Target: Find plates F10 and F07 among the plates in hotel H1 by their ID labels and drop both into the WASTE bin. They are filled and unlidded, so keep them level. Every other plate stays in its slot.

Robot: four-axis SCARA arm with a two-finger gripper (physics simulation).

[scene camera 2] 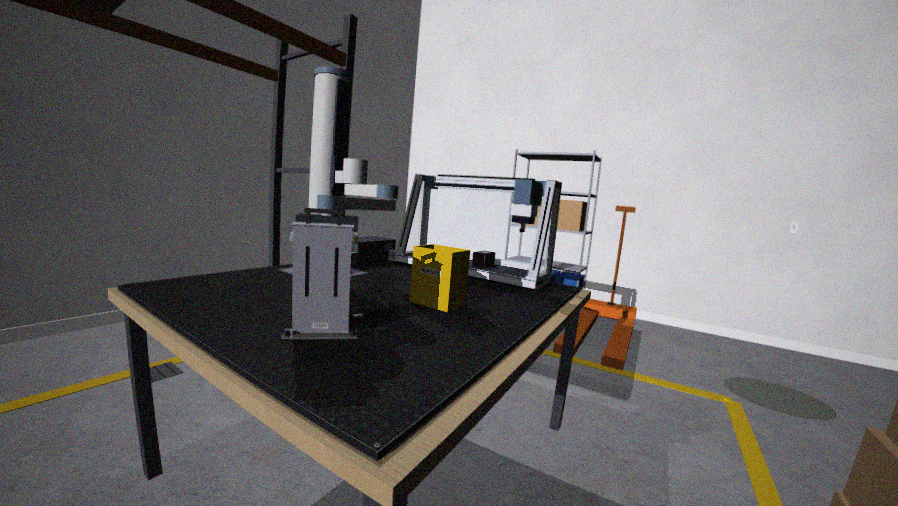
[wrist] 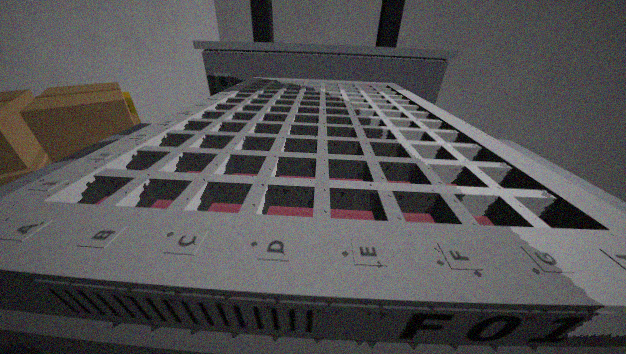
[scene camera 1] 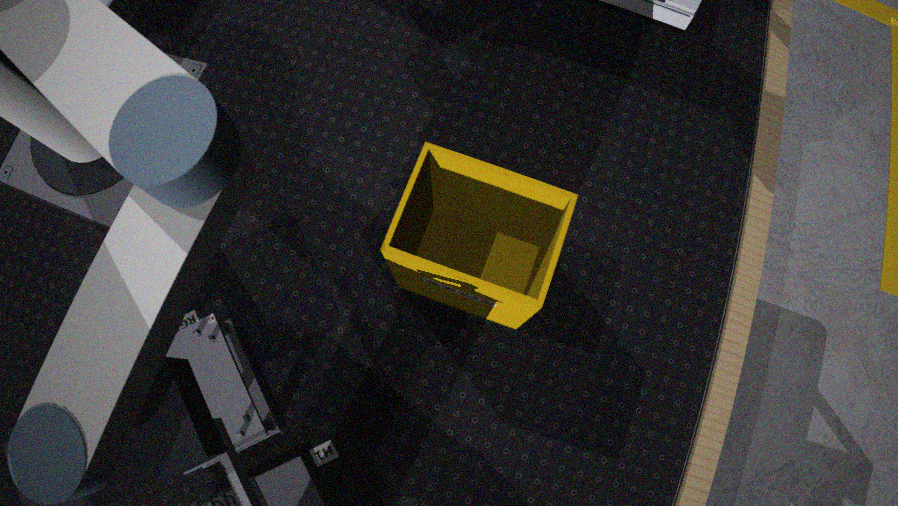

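Places are measured from the arm's base along level axes (x down, y right, z back), in centimetres.
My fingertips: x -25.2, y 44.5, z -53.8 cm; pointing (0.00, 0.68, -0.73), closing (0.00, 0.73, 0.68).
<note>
For each thing: its middle in the pictures, then the offset to it from my fingertips.
- Hotel H1, middle of its body: [scene camera 2: 322, 269] dx +7.9, dy +1.1, dz -1.2 cm
- plate labelled F01, middle of its body: [wrist: 321, 126] dx -2.0, dy -1.7, dz +1.6 cm
- yellow WASTE bin, middle of its body: [scene camera 1: 476, 247] [scene camera 2: 439, 276] dx +13.9, dy -41.9, dz -10.9 cm
- grey nest, middle of its body: [scene camera 1: 206, 393] dx +20.4, dy -14.4, dz +15.4 cm
- small H1 sign, middle of its body: [scene camera 1: 324, 453] dx +23.9, dy -12.6, dz -1.0 cm
Hotel H1 [scene camera 2: 320, 270] stands upright on the table; its grey back panel [wrist: 325, 65] shows in the wrist view. A plate labelled F01 [wrist: 300, 280] fills the wrist view from close up and lies level, with red in its wells. Labels F10 and F07 do not show, and the plates below F01 are hidden. The yellow WASTE bin [scene camera 1: 502, 176] [scene camera 2: 453, 276] stands apart from the hotel, and no plate shows inside it. My gripper is at the hotel's plate side, open with nothing between its fingers; its fingertips are hidden or cannot be made out.
A grey nest [scene camera 1: 219, 383] lies beside the small H1 sign [scene camera 1: 323, 452]. My arm [scene camera 1: 119, 282] [scene camera 2: 367, 191] reaches across above the nest side. A gantry machine [scene camera 2: 547, 238] stands behind the bin. The table's wooden edge [scene camera 1: 732, 326] [scene camera 2: 251, 408] runs around the black top.
</note>
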